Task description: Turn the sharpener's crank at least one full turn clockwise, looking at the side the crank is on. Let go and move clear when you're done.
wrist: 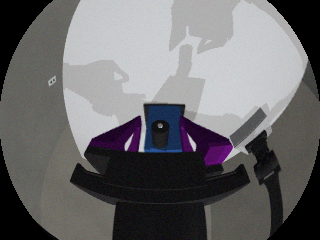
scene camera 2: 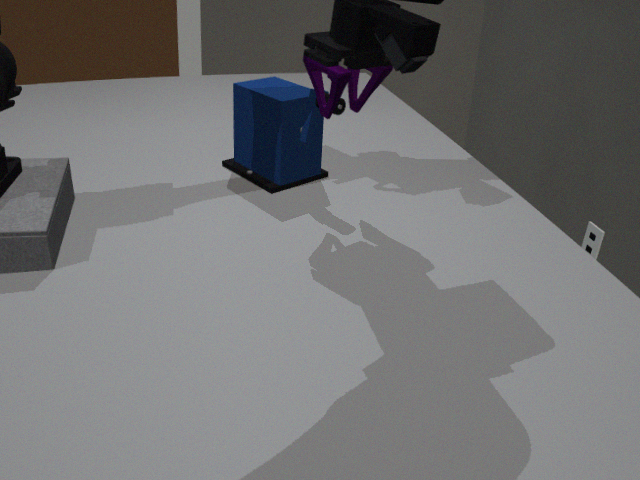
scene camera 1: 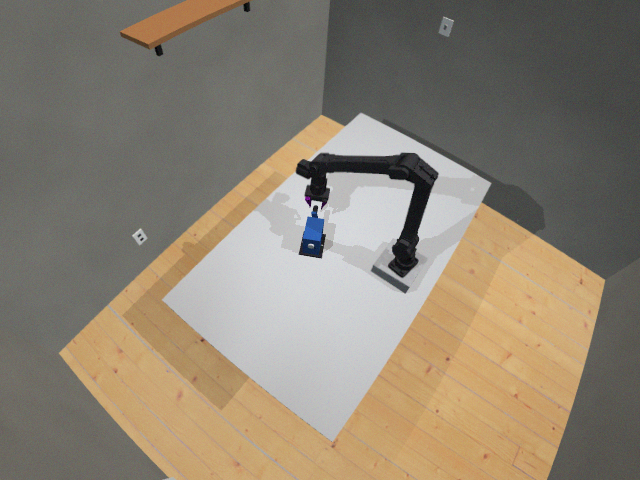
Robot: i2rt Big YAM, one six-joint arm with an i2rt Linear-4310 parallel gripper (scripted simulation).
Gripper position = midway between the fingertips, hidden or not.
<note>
I see my gripper [scene camera 2: 339, 113] and a blue sharpener [scene camera 2: 268, 113].
My gripper shows as well in the wrist view [wrist: 160, 119]. The blue sharpener is seen too in the wrist view [wrist: 155, 110] and in scene camera 1 [scene camera 1: 313, 239].
</note>
